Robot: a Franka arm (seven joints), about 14 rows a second.
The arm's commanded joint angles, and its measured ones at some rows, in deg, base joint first. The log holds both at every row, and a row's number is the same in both.
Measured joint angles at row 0:
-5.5 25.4 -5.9 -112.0 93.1 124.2 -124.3
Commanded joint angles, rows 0 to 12:
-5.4 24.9 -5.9 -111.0 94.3 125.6 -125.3
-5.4 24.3 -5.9 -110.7 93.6 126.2 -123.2
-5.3 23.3 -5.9 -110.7 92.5 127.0 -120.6
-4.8 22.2 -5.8 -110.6 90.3 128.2 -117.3
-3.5 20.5 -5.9 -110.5 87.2 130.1 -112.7
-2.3 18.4 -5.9 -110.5 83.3 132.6 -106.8
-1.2 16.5 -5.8 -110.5 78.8 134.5 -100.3
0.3 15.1 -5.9 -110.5 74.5 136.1 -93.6
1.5 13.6 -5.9 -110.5 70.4 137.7 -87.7
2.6 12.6 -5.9 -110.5 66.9 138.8 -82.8
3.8 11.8 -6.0 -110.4 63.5 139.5 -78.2
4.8 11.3 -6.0 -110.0 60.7 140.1 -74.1
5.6 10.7 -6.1 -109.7 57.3 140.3 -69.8
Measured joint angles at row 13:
4.5 12.0 -5.8 -109.3 62.3 139.1 -76.7
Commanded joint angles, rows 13 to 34:
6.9 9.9 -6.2 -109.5 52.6 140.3 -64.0
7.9 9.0 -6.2 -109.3 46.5 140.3 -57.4
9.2 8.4 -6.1 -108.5 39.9 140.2 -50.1
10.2 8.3 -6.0 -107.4 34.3 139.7 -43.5
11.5 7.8 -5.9 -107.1 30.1 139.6 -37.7
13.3 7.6 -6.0 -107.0 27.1 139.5 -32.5
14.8 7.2 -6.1 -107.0 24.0 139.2 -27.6
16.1 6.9 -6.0 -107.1 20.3 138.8 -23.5
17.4 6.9 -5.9 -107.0 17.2 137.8 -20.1
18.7 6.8 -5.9 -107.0 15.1 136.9 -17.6
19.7 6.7 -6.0 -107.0 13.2 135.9 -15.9
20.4 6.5 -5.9 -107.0 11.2 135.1 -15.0
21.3 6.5 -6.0 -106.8 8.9 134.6 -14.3
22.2 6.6 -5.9 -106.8 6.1 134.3 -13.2
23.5 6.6 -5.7 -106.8 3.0 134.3 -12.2
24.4 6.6 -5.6 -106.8 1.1 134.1 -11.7
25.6 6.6 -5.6 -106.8 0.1 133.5 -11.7
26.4 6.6 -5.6 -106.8 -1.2 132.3 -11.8
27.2 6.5 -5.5 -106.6 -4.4 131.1 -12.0
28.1 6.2 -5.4 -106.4 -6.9 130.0 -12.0
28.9 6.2 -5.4 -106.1 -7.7 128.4 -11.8
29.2 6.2 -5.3 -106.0 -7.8 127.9 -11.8
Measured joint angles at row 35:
28.7 7.3 -5.5 -106.4 -5.6 130.3 -12.8
